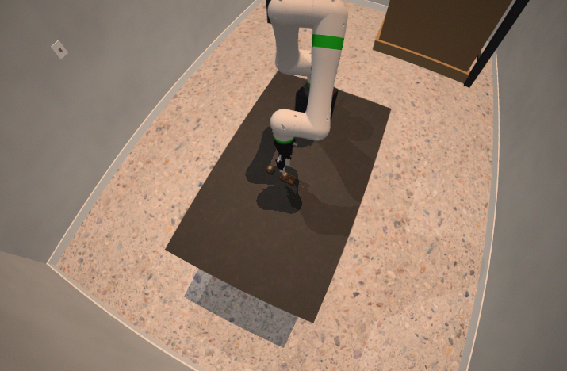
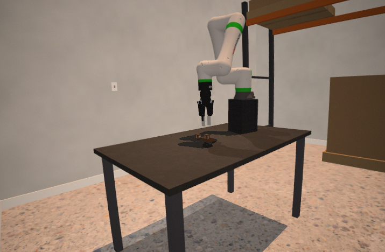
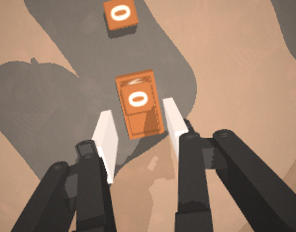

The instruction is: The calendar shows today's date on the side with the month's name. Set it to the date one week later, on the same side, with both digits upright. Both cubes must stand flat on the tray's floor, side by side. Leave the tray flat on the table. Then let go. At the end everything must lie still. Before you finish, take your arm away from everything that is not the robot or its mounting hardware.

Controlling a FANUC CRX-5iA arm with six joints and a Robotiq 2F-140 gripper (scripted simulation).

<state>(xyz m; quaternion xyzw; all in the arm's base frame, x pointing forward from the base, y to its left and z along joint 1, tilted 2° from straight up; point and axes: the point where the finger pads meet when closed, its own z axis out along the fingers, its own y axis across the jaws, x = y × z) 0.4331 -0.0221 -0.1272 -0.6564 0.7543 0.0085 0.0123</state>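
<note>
The brown tray is 130 mm below my hand and 20 mm to the left of it.
</note>
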